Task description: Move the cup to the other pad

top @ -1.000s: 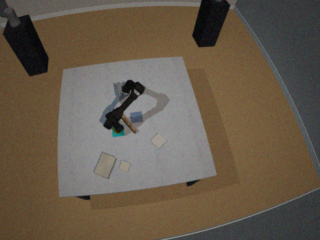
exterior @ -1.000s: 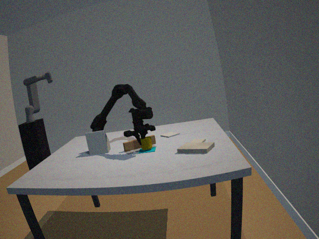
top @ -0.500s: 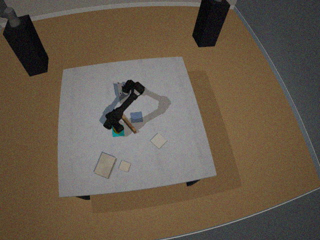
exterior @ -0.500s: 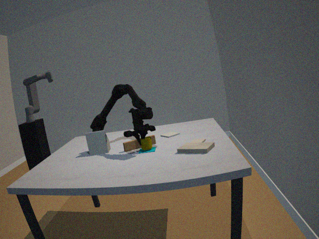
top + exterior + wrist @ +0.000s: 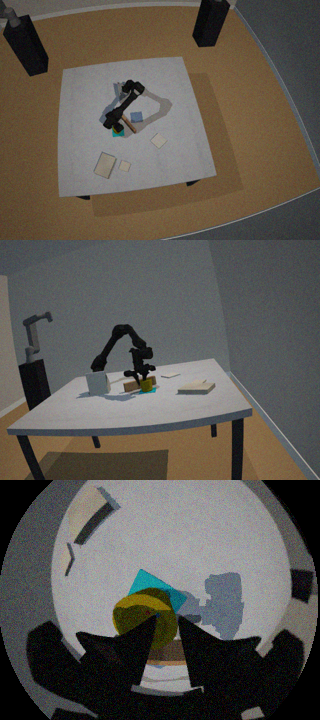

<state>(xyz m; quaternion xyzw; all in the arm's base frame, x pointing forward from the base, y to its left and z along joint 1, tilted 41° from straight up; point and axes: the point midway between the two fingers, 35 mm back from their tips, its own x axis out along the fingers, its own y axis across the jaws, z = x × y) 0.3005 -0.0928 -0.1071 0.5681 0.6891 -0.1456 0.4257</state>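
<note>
Right now my gripper tip is 2 cm short of the yellow cup, 1 cm to the right of it and 1 cm above it. Round my gripper tip: blue pad (6 cm behind, 19 cm to the left, 5 cm below); teal pad (3 cm ahead, 1 cm to the left, 5 cm below); wooden bar (2 cm behind, 10 cm to the left, 3 cm below).
</note>
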